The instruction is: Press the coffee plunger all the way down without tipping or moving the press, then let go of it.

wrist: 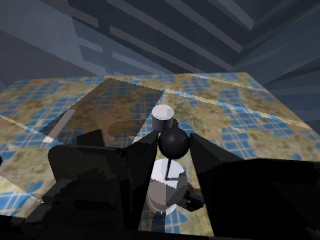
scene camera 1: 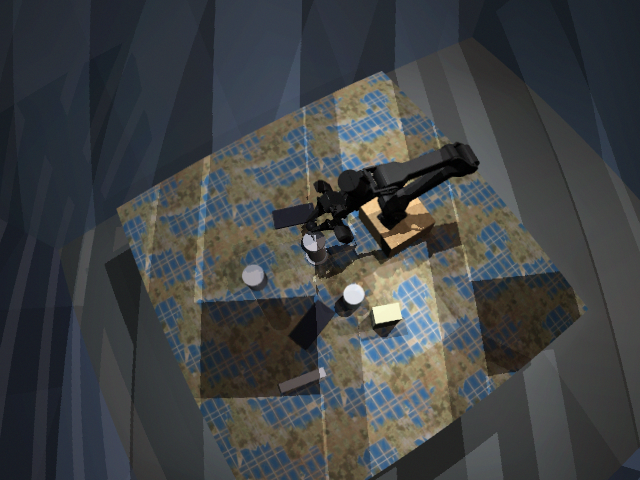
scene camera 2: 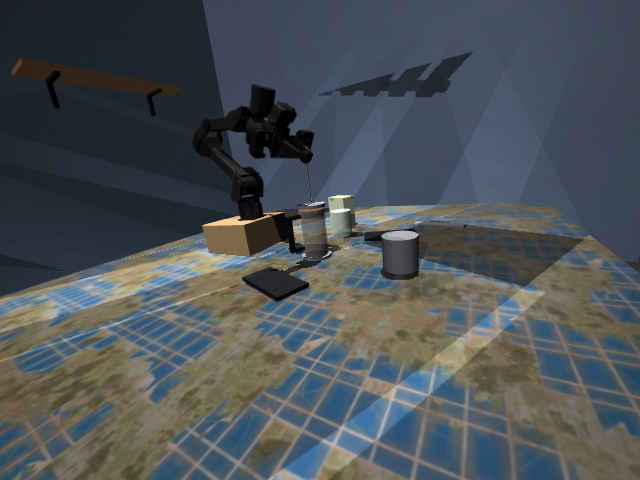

My gripper shows in the wrist view, in scene camera 1 and in scene camera 2 point(307, 156). A coffee press shows in the wrist view, in scene camera 1 and in scene camera 2 point(312, 217). The same spot on the coffee press: point(wrist: 168, 185) is point(scene camera 1: 316, 238). The same spot on my gripper: point(wrist: 95, 185) is point(scene camera 1: 331, 223).
